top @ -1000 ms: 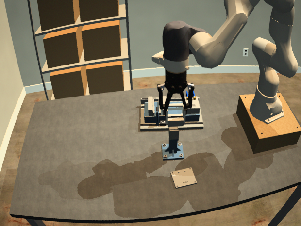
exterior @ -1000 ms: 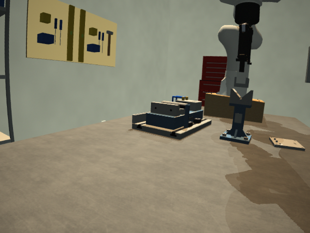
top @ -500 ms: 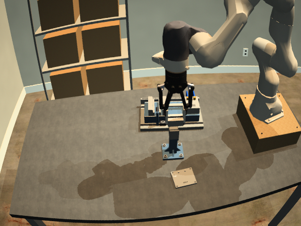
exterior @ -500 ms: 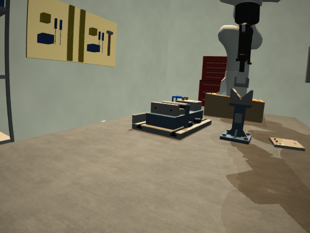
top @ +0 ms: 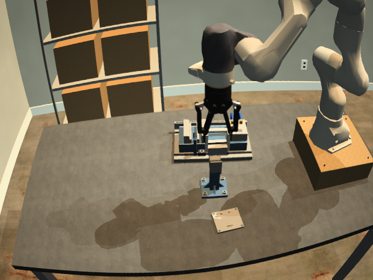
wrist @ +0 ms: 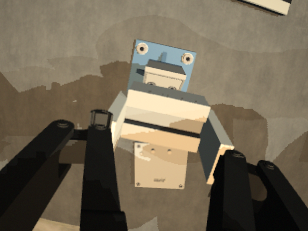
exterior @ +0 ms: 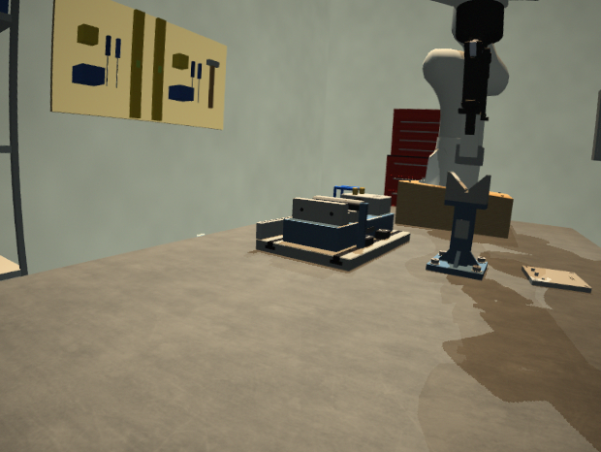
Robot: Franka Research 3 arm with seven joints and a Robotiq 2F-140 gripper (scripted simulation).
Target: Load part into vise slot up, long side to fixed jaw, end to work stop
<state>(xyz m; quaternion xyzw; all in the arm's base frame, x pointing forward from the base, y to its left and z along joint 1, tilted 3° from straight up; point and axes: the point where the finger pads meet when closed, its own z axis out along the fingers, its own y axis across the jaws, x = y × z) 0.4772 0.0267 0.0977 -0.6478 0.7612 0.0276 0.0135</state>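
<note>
Right now the fixed jaw is 240 mm to the right of my hand, 140 mm below it and 50 mm ahead of it. Round my hand: work stop rod: 190 mm to the right, 130 mm below, 30 mm ahead; then cylinder rod: 220 mm to the right, 140 mm below, 60 mm behind; then part: 20 mm below.
</note>
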